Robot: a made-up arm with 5 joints. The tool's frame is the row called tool. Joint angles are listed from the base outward.
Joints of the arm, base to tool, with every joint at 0 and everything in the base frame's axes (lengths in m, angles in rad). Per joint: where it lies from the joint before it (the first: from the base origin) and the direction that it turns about. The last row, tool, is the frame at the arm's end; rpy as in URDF.
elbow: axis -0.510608 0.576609 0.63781 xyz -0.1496 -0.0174 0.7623
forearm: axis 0 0 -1 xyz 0.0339 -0.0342 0.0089
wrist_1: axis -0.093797 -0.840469 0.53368 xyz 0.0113 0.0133 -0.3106
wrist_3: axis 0 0 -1 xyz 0.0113 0.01 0.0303
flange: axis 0 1 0 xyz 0.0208 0.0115 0.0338
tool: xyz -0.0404 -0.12 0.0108 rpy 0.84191 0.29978 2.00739
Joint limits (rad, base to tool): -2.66..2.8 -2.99..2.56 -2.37..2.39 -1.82..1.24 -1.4..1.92
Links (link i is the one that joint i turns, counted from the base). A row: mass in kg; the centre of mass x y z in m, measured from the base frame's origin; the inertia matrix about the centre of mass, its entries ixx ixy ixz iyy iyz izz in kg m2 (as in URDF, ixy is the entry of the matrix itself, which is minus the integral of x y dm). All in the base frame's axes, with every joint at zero. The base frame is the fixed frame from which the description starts. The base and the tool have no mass.
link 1: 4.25; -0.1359 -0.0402 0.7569; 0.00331 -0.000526 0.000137 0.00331 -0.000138 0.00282
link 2: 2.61; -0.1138 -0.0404 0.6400; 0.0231 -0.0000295 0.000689 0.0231 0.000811 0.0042
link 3: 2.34; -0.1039 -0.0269 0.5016; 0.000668 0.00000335 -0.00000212 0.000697 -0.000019 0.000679
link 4: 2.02; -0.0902 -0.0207 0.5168; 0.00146 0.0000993 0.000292 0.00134 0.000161 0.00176
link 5: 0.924; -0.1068 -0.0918 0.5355; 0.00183 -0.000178 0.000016 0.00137 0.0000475 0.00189
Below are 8 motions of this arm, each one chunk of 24 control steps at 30 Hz.
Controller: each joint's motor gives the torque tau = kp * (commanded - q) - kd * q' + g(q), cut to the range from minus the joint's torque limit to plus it. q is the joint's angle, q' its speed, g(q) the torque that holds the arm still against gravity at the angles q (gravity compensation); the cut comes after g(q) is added. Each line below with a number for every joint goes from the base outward.
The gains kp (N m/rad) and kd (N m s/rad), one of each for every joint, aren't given. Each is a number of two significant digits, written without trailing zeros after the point. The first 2 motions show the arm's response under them.
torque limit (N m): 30 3.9 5.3 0.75 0.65
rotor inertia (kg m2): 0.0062 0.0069 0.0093 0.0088 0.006
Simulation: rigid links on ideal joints. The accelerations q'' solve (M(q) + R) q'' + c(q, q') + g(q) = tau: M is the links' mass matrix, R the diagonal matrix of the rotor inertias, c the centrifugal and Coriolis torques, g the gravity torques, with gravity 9.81 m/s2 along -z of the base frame. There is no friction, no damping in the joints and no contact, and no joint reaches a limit. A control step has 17 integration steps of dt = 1/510 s. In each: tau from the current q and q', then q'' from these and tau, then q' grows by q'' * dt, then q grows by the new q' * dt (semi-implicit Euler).
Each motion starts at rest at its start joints. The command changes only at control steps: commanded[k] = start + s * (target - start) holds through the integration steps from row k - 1 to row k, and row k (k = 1, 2, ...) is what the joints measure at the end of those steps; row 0 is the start. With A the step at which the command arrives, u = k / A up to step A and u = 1 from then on. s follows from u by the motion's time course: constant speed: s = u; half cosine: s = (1 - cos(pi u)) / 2; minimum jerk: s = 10 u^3 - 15 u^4 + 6 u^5; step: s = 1 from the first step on.
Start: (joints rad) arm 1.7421 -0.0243 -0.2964 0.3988 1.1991
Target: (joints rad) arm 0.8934 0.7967 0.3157 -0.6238 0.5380
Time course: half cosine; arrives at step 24
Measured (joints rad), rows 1 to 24:
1: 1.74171 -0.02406 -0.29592 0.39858 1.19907
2: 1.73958 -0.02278 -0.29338 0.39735 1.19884
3: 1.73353 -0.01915 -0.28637 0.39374 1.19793
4: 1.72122 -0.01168 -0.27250 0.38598 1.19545
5: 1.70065 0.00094 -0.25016 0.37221 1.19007
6: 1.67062 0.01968 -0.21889 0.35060 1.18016
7: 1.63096 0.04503 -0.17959 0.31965 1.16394
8: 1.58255 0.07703 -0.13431 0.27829 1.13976
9: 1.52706 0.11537 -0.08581 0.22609 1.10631
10: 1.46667 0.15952 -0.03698 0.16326 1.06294
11: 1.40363 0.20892 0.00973 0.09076 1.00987
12: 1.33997 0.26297 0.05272 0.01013 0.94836
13: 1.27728 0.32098 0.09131 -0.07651 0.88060
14: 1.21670 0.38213 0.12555 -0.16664 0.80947
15: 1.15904 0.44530 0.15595 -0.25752 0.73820
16: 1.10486 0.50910 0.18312 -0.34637 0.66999
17: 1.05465 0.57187 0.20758 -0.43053 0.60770
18: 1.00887 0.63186 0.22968 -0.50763 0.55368
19: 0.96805 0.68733 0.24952 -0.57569 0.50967
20: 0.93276 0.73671 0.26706 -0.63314 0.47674
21: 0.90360 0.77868 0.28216 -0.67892 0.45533
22: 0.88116 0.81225 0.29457 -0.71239 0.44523
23: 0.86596 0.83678 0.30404 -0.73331 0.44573
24: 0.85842 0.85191 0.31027 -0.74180 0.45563
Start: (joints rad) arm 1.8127 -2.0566 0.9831 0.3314 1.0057
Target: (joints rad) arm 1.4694 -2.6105 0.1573 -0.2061 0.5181
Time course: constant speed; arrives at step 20
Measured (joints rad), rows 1 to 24:
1: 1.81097 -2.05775 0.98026 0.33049 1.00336
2: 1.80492 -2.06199 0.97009 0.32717 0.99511
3: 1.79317 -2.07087 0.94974 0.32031 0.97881
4: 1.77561 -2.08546 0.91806 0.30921 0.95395
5: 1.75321 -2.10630 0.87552 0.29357 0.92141
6: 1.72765 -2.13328 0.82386 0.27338 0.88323
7: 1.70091 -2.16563 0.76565 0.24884 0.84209
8: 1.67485 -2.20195 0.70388 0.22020 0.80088
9: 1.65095 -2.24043 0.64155 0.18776 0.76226
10: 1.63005 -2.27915 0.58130 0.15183 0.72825
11: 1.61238 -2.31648 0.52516 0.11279 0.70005
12: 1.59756 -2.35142 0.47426 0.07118 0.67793
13: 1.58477 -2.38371 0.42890 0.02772 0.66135
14: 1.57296 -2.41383 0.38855 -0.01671 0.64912
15: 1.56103 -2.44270 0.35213 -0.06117 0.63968
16: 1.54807 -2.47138 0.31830 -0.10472 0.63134
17: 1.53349 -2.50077 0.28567 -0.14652 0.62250
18: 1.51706 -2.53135 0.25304 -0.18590 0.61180
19: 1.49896 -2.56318 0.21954 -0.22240 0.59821
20: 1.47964 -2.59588 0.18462 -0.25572 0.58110
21: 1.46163 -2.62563 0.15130 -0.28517 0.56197
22: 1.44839 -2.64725 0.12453 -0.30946 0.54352
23: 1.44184 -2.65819 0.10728 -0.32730 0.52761
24: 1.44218 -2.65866 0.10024 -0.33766 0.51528
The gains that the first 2 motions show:
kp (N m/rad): 31 1.6 2.3 0.87 0.66
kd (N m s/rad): 0.86 0.079 0.083 0.031 0.023
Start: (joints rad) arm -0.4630 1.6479 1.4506 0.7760 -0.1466
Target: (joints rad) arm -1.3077 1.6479 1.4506 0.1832 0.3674
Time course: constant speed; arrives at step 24
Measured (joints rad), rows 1 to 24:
1: -0.46585 1.64493 1.45206 0.77445 -0.14615
2: -0.47596 1.63490 1.45719 0.76880 -0.14435
3: -0.49598 1.61611 1.46728 0.75727 -0.14007
4: -0.52663 1.58928 1.48263 0.73900 -0.13200
5: -0.56684 1.55716 1.50249 0.71414 -0.11896
6: -0.61417 1.52403 1.52501 0.68364 -0.10039
7: -0.66535 1.49494 1.54728 0.64900 -0.07672
8: -0.71700 1.47473 1.56592 0.61190 -0.04930
9: -0.76632 1.46701 1.57777 0.57399 -0.01988
10: -0.81154 1.47335 1.58072 0.53664 0.01009
11: -0.85211 1.49302 1.57417 0.50100 0.03994
12: -0.88860 1.52331 1.55907 0.46791 0.06973
13: -0.92225 1.56034 1.53758 0.43801 0.09990
14: -0.95456 1.60002 1.51244 0.41168 0.13082
15: -0.98685 1.63870 1.48643 0.38907 0.16251
16: -1.02005 1.67363 1.46196 0.37007 0.19466
17: -1.05457 1.70298 1.44089 0.35430 0.22669
18: -1.09040 1.72577 1.42447 0.34112 0.25793
19: -1.12719 1.74168 1.41336 0.32968 0.28771
20: -1.16445 1.75090 1.40769 0.31899 0.31546
21: -1.20162 1.75391 1.40712 0.30799 0.34071
22: -1.23824 1.75139 1.41095 0.29564 0.36314
23: -1.27398 1.74411 1.41821 0.28103 0.38262
24: -1.30868 1.73288 1.42786 0.26342 0.39920

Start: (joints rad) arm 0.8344 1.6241 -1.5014 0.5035 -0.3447
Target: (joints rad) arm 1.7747 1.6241 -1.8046 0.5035 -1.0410
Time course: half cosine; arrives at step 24
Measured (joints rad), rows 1 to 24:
1: 0.83477 1.62385 -1.50153 0.50350 -0.34500
2: 0.83681 1.62255 -1.50222 0.50349 -0.34665
3: 0.84267 1.61893 -1.50415 0.50346 -0.35134
4: 0.85482 1.61181 -1.50809 0.50340 -0.36100
5: 0.87551 1.60042 -1.51474 0.50330 -0.37732
6: 0.90633 1.58480 -1.52472 0.50307 -0.40144
7: 0.94786 1.56590 -1.53853 0.50260 -0.43381
8: 0.99962 1.54564 -1.55651 0.50172 -0.47407
9: 1.06008 1.52665 -1.57877 0.50028 -0.52121
10: 1.12696 1.51192 -1.60508 0.49819 -0.57372
11: 1.19765 1.50425 -1.63482 0.49550 -0.62975
12: 1.26966 1.50574 -1.66696 0.49239 -0.68734
13: 1.34091 1.51748 -1.70017 0.48919 -0.74459
14: 1.40991 1.53936 -1.73291 0.48628 -0.79975
15: 1.47568 1.57019 -1.76367 0.48402 -0.85133
16: 1.53761 1.60789 -1.79108 0.48267 -0.89817
17: 1.59526 1.64981 -1.81404 0.48238 -0.93938
18: 1.64817 1.69300 -1.83174 0.48317 -0.97438
19: 1.69583 1.73441 -1.84365 0.48497 -1.00280
20: 1.73760 1.77117 -1.84955 0.48763 -1.02449
21: 1.77277 1.80079 -1.84949 0.49096 -1.03949
22: 1.80063 1.82133 -1.84385 0.49474 -1.04801
23: 1.82050 1.83161 -1.83335 0.49874 -1.05043
24: 1.83178 1.83131 -1.81898 0.50269 -1.04731

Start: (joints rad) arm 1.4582 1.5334 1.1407 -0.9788 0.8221
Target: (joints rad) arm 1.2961 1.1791 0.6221 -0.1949 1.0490
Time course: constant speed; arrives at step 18
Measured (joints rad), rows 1 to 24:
1: 1.45736 1.53126 1.13933 -0.97736 0.82302
2: 1.45439 1.52382 1.13437 -0.97202 0.82634
3: 1.44858 1.50943 1.12429 -0.96072 0.83308
4: 1.43980 1.48787 1.10826 -0.94193 0.84375
5: 1.42844 1.46021 1.08613 -0.91469 0.85831
6: 1.41527 1.42843 1.05828 -0.87864 0.87626
7: 1.40128 1.39498 1.02544 -0.83403 0.89675
8: 1.38747 1.36232 0.98850 -0.78173 0.91865
9: 1.37466 1.33250 0.94842 -0.72303 0.94078
10: 1.36336 1.30686 0.90616 -0.65956 0.96205
11: 1.35374 1.28593 0.86264 -0.59303 0.98155
12: 1.34562 1.26951 0.81878 -0.52510 0.99867
13: 1.33860 1.25687 0.77548 -0.45729 1.01308
14: 1.33214 1.24700 0.73358 -0.39084 1.02477
15: 1.32568 1.23883 0.69384 -0.32677 1.03398
16: 1.31877 1.23134 0.65689 -0.26585 1.04119
17: 1.31111 1.22364 0.62314 -0.20857 1.04697
18: 1.30257 1.21497 0.59279 -0.15520 1.05196
19: 1.29416 1.20686 0.56757 -0.10768 1.05636
20: 1.28744 1.20198 0.55006 -0.06904 1.05997
21: 1.28340 1.20157 0.54160 -0.04126 1.06248
22: 1.28235 1.20551 0.54216 -0.02521 1.06352
23: 1.28397 1.21252 0.55059 -0.02075 1.06274
24: 1.28749 1.22062 0.56489 -0.02691 1.05990

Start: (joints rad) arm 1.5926 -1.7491 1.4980 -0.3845 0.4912
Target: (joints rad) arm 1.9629 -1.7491 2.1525 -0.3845 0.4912
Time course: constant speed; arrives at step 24
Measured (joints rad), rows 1 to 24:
1: 1.59417 -1.74958 1.50000 -0.38437 0.49138
2: 1.59965 -1.75115 1.50713 -0.38396 0.49196
3: 1.61031 -1.75390 1.52134 -0.38322 0.49298
4: 1.62627 -1.75745 1.54340 -0.38229 0.49429
5: 1.64667 -1.76109 1.57284 -0.38138 0.49565
6: 1.66991 -1.76392 1.60822 -0.38070 0.49674
7: 1.69408 -1.76509 1.64740 -0.38044 0.49723
8: 1.71733 -1.76400 1.68791 -0.38062 0.49688
9: 1.73828 -1.76046 1.72748 -0.38119 0.49561
10: 1.75618 -1.75478 1.76438 -0.38207 0.49356
11: 1.77103 -1.74776 1.79771 -0.38315 0.49110
12: 1.78342 -1.74048 1.82738 -0.38438 0.48870
13: 1.79436 -1.73413 1.85402 -0.38577 0.48689
14: 1.80495 -1.72973 1.87864 -0.38730 0.48605
15: 1.81620 -1.72795 1.90238 -0.38897 0.48641
16: 1.82881 -1.72901 1.92623 -0.39074 0.48794
17: 1.84308 -1.73265 1.95085 -0.39251 0.49041
18: 1.85895 -1.73821 1.97651 -0.39414 0.49342
19: 1.87602 -1.74477 2.00315 -0.39544 0.49647
20: 1.89373 -1.75131 2.03044 -0.39624 0.49904
21: 1.91148 -1.75693 2.05800 -0.39636 0.50071
22: 1.92878 -1.76094 2.08545 -0.39568 0.50122
23: 1.94533 -1.76300 2.11258 -0.39417 0.50051
24: 1.96105 -1.76312 2.13935 -0.39191 0.49870

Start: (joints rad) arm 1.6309 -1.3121 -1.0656 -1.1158 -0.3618
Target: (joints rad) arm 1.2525 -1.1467 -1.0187 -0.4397 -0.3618
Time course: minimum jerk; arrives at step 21
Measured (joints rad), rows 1 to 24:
1: 1.63087 -1.31214 -1.06559 -1.11577 -0.36183
2: 1.63059 -1.31249 -1.06553 -1.11550 -0.36206
3: 1.62950 -1.31382 -1.06524 -1.11443 -0.36295
4: 1.62662 -1.31716 -1.06446 -1.11160 -0.36516
5: 1.62075 -1.32364 -1.06277 -1.10573 -0.36939
6: 1.61059 -1.33420 -1.05966 -1.09544 -0.37613
7: 1.59501 -1.34921 -1.05465 -1.07937 -0.38539
8: 1.57330 -1.36830 -1.04735 -1.05647 -0.39655
9: 1.54531 -1.39011 -1.03758 -1.02614 -0.40834
10: 1.51155 -1.41236 -1.02552 -0.98828 -0.41887
11: 1.47318 -1.43192 -1.01179 -0.94331 -0.42595
12: 1.43192 -1.44516 -0.99744 -0.89209 -0.42740
13: 1.38979 -1.44849 -0.98393 -0.83575 -0.42150
14: 1.34890 -1.43899 -0.97296 -0.77551 -0.40740
15: 1.31111 -1.41495 -0.96625 -0.71257 -0.38538
16: 1.27792 -1.37620 -0.96521 -0.64807 -0.35698
17: 1.25031 -1.32414 -0.97075 -0.58317 -0.32482
18: 1.22882 -1.26147 -0.98303 -0.51917 -0.29232
19: 1.21358 -1.19171 -1.00143 -0.45765 -0.26316
20: 1.20445 -1.11881 -1.02458 -0.40043 -0.24071
21: 1.20104 -1.04682 -1.05050 -0.34943 -0.22761
22: 1.20266 -0.97963 -1.07690 -0.30635 -0.22539
23: 1.20836 -0.92083 -1.10144 -0.27244 -0.23433
24: 1.21707 -0.87338 -1.12203 -0.24841 -0.25354

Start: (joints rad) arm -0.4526 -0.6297 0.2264 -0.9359 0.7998
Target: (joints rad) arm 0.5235 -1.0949 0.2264 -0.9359 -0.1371
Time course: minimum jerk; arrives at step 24
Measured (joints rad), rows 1 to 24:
1: -0.45252 -0.62963 0.22631 -0.93593 0.79979
2: -0.45177 -0.62903 0.22548 -0.93615 0.79968
3: -0.44891 -0.62689 0.22240 -0.93692 0.79919
4: -0.44169 -0.62191 0.21484 -0.93866 0.79764
5: -0.42751 -0.61319 0.20059 -0.94157 0.79394
6: -0.40404 -0.60088 0.17824 -0.94545 0.78649
7: -0.36966 -0.58648 0.14775 -0.94961 0.77324
8: -0.32378 -0.57275 0.11070 -0.95296 0.75184
9: -0.26677 -0.56318 0.07012 -0.95428 0.71972
10: -0.19982 -0.56126 0.02999 -0.95248 0.67447
11: -0.12474 -0.57001 -0.00526 -0.94687 0.61423
12: -0.04379 -0.59171 -0.03125 -0.93728 0.53814
13: 0.04045 -0.62777 -0.04402 -0.92402 0.44672
14: 0.12522 -0.67883 -0.04047 -0.90781 0.34208
15: 0.20790 -0.74460 -0.01874 -0.88975 0.22803
16: 0.28633 -0.82367 0.02121 -0.87151 0.10974
17: 0.35914 -0.91312 0.07724 -0.85550 -0.00675
18: 0.42571 -1.00849 0.14513 -0.84483 -0.11549
19: 0.48559 -1.10462 0.21963 -0.84272 -0.21146
20: 0.53774 -1.19701 0.29568 -0.85151 -0.29089
21: 0.58032 -1.28254 0.36892 -0.87229 -0.35114
22: 0.61112 -1.35901 0.43548 -0.90497 -0.39051
23: 0.62837 -1.42427 0.49172 -0.94866 -0.40826
24: 0.63151 -1.47555 0.53419 -1.00160 -0.40466

